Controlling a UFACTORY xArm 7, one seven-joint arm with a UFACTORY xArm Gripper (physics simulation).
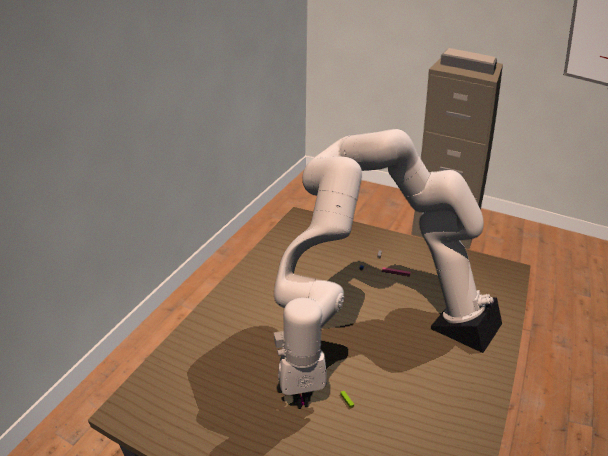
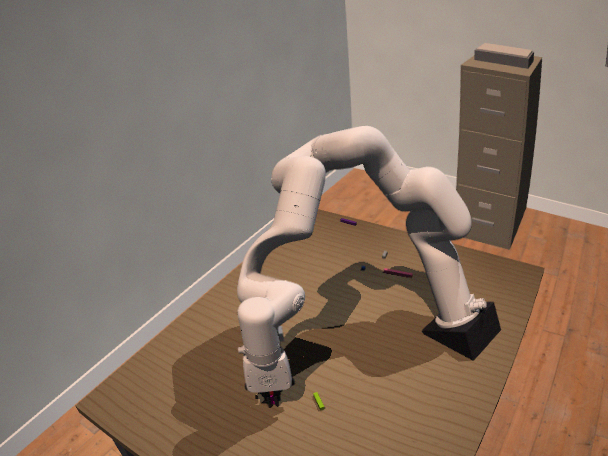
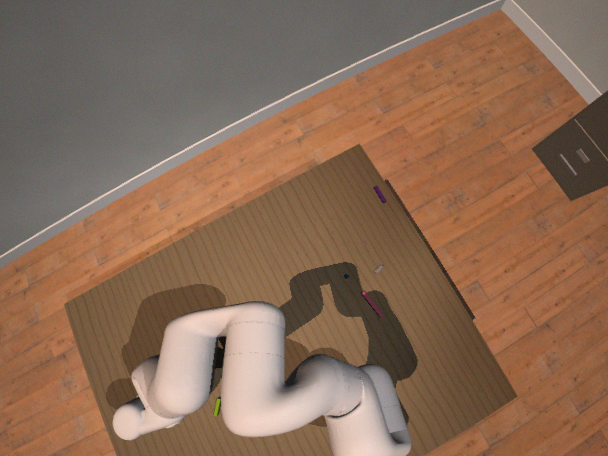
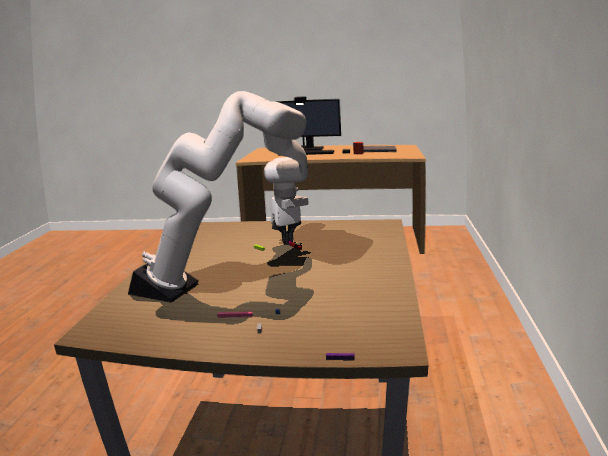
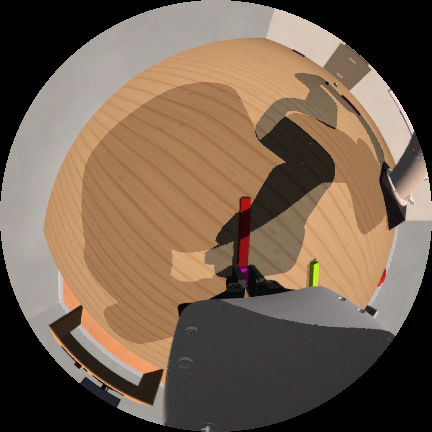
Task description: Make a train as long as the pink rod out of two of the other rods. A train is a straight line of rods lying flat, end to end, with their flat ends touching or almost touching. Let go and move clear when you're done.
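Places are measured from the arm's base along level axes (x right, y ahead, z up), in metres.
Where they show: gripper, fingertip midpoint: (image 1: 301,403) (image 2: 273,402) (image 4: 287,243) (image 5: 241,276); arm's base, link origin: (image 1: 464,311) (image 2: 458,315) (image 4: 166,275) (image 5: 396,186).
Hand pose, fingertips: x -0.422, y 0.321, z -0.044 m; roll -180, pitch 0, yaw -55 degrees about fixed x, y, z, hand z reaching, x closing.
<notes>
Each offset is from my fingertips to the top centre of the thing.
The pink rod @[dx +0.593, dy -0.082, dz +0.008 m] (image 1: 396,272) (image 2: 398,273) (image 3: 372,304) (image 4: 235,314) lies flat near the arm's base. My gripper (image 1: 302,399) (image 2: 271,398) (image 5: 241,276) is shut on a magenta rod @[dx +0.003, dy +0.002, dz +0.010 m] (image 5: 244,273), low over the table; most of this rod is hidden by the fingers. A red rod @[dx +0.042, dy +0.031, dz +0.008 m] (image 4: 298,246) (image 5: 244,225) lies flat, its near end close to the magenta rod and roughly in line with it. Whether their ends touch, and whether the magenta rod rests on the table, I cannot tell. A lime green rod @[dx +0.048, dy -0.096, dz +0.008 m] (image 1: 347,398) (image 2: 319,401) (image 3: 217,406) (image 4: 259,247) (image 5: 314,273) lies beside the gripper.
A purple rod @[dx +0.807, dy +0.185, dz +0.008 m] (image 2: 348,221) (image 3: 380,194) (image 4: 340,356) lies near the table's edge. A small blue piece @[dx +0.575, dy +0.026, dz +0.008 m] (image 1: 361,267) (image 4: 277,311) and a short whitish rod @[dx +0.667, dy -0.008, dz +0.008 m] (image 1: 379,254) (image 3: 379,269) (image 4: 259,328) lie near the pink rod. A filing cabinet (image 2: 492,125) stands beyond the table.
</notes>
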